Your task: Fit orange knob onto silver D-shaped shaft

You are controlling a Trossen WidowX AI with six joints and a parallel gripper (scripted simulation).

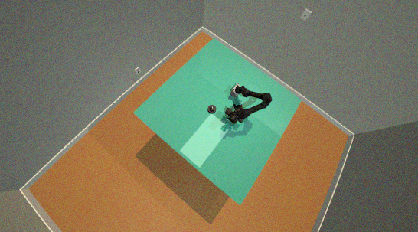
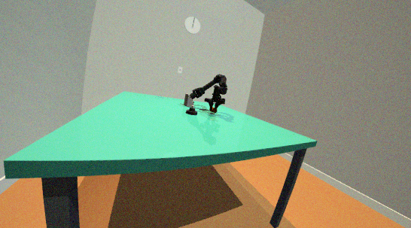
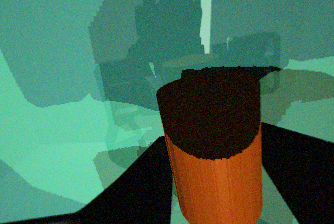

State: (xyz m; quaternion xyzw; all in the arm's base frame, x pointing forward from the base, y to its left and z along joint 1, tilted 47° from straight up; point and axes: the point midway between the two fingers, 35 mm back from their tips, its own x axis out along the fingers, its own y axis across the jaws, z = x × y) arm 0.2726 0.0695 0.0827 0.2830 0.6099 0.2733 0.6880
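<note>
My gripper tip is now 10 mm short of the orange knob and 10 mm below it. Round my gripper tip: round pedestal: 40 mm ahead, 220 mm to the right, 10 mm above.
</note>
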